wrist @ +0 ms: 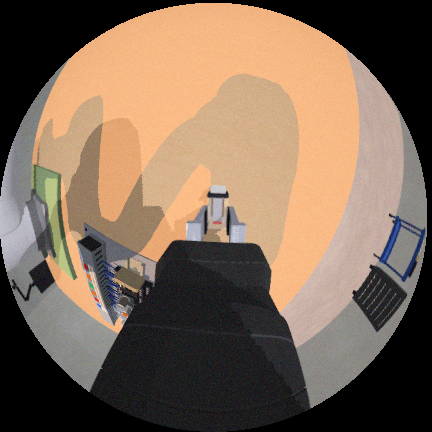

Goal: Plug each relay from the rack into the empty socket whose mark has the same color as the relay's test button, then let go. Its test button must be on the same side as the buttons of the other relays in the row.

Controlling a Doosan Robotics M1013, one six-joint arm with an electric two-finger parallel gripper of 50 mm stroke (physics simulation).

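Frame: origin at the arm's base, x ahead, y left, z up, level; millimetres.
Seen in the pictures: gripper, fingertip midpoint: (217,214); arm's base at its link origin: (41,221).
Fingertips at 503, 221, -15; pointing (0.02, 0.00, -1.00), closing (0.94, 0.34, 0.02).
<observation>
Offsets run from my fingertips to a thing's top centre, as dx, dy, dz. "spot": to the spot under its first point. Level surfaces: height alone.
My gripper (217,214) is in the middle of the wrist view, its two pads closed on the sides of a pale relay with a red test button {-5, +12, +27} (217,204). The button is at the relay's near end, and a black band crosses its far end. Whether the relay touches a rack below cannot be told. At the lower left is a grey board {-91, -266, +9} (117,251) with a long slotted block {-179, -267, +42} (94,280) that carries a row of coloured marks. Beside it are blue wires and a row of parts, one with an orange spot {spot: -79, -190, +68} (125,314). The sockets are partly hidden by the gripper body.
A green panel (62,235) stands at the left, with a dark grey part in front of it. The board lies left of the gripper body on the orange table top {dz -1} (200,45). A blue frame (391,240) and a black slatted piece (380,297) are beyond the table at the right.
</observation>
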